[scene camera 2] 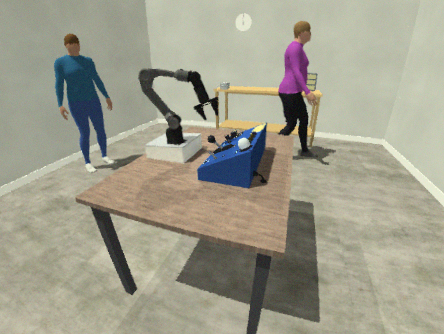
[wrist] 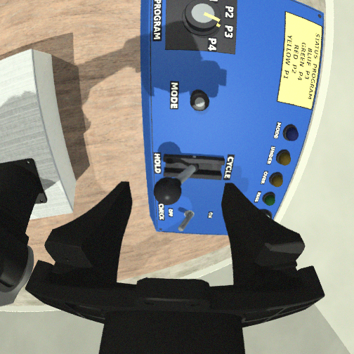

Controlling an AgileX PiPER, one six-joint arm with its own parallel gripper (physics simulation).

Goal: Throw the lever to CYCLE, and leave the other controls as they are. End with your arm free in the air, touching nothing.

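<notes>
The blue console (scene camera 2: 225, 170) (wrist: 250, 100) stands on the table. Its lever has a black ball knob (scene camera 2: 211, 139) (wrist: 167, 190) and leans toward HOLD, away from the CYCLE label (wrist: 228, 167). My gripper (scene camera 2: 210, 116) (wrist: 176, 192) is open and empty, in the air above the console. In the wrist view the knob shows between the spread fingertips, but the scene view shows a gap above it. The CHECK toggle (wrist: 186, 220) tilts toward OFF. The PROGRAM dial (wrist: 202, 14) and MODE button (wrist: 199, 101) are beyond the lever.
The arm's white base block (scene camera 2: 175, 148) (wrist: 35, 130) stands beside the console on the wooden table (scene camera 2: 190, 205) (wrist: 107, 145). A white status dome (scene camera 2: 243, 144) rises from the console. A shelf table (scene camera 2: 250, 90) and two people (scene camera 2: 80, 80) (scene camera 2: 296, 70) are beyond the table.
</notes>
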